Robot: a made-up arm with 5 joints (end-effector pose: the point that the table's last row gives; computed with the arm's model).
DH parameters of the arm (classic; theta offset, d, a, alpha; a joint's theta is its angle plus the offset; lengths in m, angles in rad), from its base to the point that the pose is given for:
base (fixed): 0 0 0.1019 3.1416
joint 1: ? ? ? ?
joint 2: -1.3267 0 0.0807 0
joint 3: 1.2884 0 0.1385 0
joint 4: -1.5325 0.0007 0 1.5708
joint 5: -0.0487 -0.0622 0 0
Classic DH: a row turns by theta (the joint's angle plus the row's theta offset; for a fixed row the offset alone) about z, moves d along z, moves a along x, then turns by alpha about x.
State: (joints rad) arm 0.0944 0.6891 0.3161 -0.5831 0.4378
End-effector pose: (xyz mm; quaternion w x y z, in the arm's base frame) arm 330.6 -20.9 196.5 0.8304 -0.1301 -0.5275 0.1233
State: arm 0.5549 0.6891 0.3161 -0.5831 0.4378
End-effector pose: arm 297.4 -120.4 196.5 0.8367 -0.2470 -0.4839 -0.0695
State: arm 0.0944 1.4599 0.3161 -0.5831 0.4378
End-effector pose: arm 210.8 -9.6 82.8 0.9716 -0.0450 -0.1824 0.1442
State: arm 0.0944 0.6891 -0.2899 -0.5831 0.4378
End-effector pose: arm 385.7 -26.2 298.4 0.6323 -0.1841 -0.7467 0.0938
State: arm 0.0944 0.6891 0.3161 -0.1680 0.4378
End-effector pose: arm 315.5 -19.5 175.7 0.9234 -0.0859 -0.3482 0.1370
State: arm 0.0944 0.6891 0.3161 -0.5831 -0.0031
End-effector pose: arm 330.6 -20.9 196.5 0.8373 -0.0116 -0.5432 -0.0613
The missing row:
joint 1: 0 -0.2879 0.0294 1.5708
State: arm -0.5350 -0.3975 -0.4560 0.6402 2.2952
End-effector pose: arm 243.3 84.6 488.6 0.1124 -0.5877 -0.5103 0.6177
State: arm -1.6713 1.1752 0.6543 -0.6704 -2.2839
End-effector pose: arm 90.8 103.2 107.9 0.9259 0.1857 0.0854 -0.3178
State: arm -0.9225 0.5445 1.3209 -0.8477 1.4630
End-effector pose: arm 152.2 67.5 157.9 0.3767 -0.0665 -0.2648 0.8852
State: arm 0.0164 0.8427 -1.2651 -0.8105 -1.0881
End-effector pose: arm 347.4 -3.3 445.7 0.1410 0.5238 -0.8351 -0.0917
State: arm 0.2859 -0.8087 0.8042 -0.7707 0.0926
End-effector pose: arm 264.3 -47.0 405.5 0.3846 -0.1513 -0.9094 -0.0468
